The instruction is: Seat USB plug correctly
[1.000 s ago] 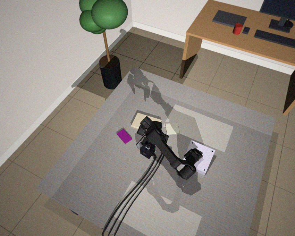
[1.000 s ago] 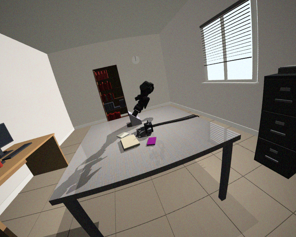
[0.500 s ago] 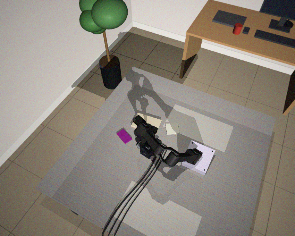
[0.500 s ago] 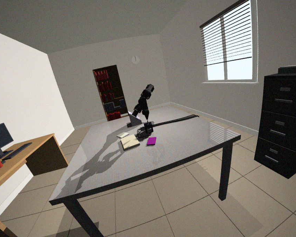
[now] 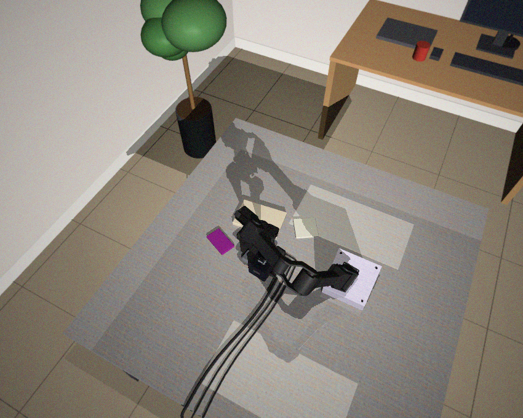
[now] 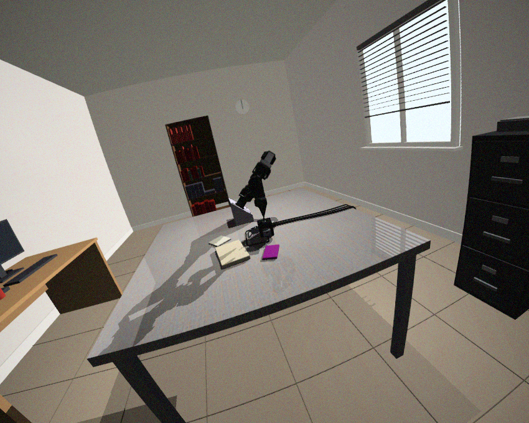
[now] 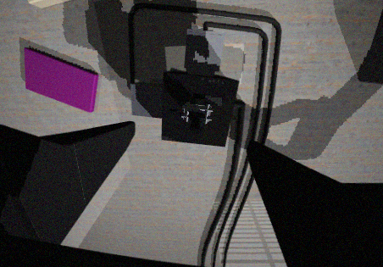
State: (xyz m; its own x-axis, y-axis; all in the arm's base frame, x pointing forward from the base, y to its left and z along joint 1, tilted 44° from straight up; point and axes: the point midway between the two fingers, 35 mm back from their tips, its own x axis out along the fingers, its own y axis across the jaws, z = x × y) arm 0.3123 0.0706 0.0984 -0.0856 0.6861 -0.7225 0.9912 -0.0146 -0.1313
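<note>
Right now my gripper tip is 3 cm above the silver-edged USB plug. The rest, counted from my gripper tip: beige notebook: 14 cm ahead, 21 cm to the right, 12 cm below; small note: 6 cm behind, 27 cm to the right, 12 cm below; magenta card: 22 cm ahead, 2 cm to the right, 12 cm below.
</note>
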